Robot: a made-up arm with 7 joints.
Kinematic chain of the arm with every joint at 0, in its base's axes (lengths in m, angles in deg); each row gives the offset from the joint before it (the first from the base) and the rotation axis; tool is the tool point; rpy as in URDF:
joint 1: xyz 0 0 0.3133 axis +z
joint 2: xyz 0 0 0 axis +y
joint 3: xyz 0 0 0.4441 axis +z
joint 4: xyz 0.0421 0 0 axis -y
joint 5: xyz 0.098 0 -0.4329 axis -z
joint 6: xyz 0 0 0 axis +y
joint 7: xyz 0.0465 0 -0.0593 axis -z
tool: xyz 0 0 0 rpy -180 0 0
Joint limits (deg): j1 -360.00..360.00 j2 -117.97..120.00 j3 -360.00..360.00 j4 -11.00..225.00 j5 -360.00..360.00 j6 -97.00..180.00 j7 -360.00..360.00
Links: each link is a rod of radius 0.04 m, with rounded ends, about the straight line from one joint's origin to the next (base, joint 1, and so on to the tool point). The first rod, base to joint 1, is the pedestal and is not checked.
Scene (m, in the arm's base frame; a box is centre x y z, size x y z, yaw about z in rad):
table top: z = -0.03
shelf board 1: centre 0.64 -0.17 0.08 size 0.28 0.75 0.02 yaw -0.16
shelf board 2: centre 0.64 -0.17 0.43 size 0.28 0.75 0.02 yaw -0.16
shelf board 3: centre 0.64 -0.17 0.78 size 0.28 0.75 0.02 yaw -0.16
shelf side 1: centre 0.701 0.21 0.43 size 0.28 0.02 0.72 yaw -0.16
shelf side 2: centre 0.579 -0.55 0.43 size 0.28 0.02 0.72 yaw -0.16
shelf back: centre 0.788 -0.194 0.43 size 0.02 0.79 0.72 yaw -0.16
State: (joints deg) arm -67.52 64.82 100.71 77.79 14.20 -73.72 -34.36
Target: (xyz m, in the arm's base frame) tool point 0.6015 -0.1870 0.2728
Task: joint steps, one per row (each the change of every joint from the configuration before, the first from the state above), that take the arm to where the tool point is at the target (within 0.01 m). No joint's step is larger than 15 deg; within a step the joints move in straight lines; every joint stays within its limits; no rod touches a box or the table.
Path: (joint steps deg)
1: -8.53 1.76 7.07 -12.10 -0.55 -3.79 0.00
2: -8.52 1.75 7.07 -12.09 -0.54 -3.79 0.00
3: -8.53 1.76 7.07 -12.10 -0.55 -3.79 0.00
4: 2.54 2.77 -13.48 -4.74 2.35 0.82 0.00
5: 2.53 2.77 -13.49 -4.74 2.36 0.83 0.00
6: 2.54 2.77 -13.48 -4.74 2.35 0.83 0.00
7: 6.73 1.47 -0.05 12.16 -0.68 2.69 0.00
8: 6.72 1.48 -0.05 12.15 -0.67 2.70 0.00
9: 6.73 1.48 -0.05 12.16 -0.68 2.69 0.00

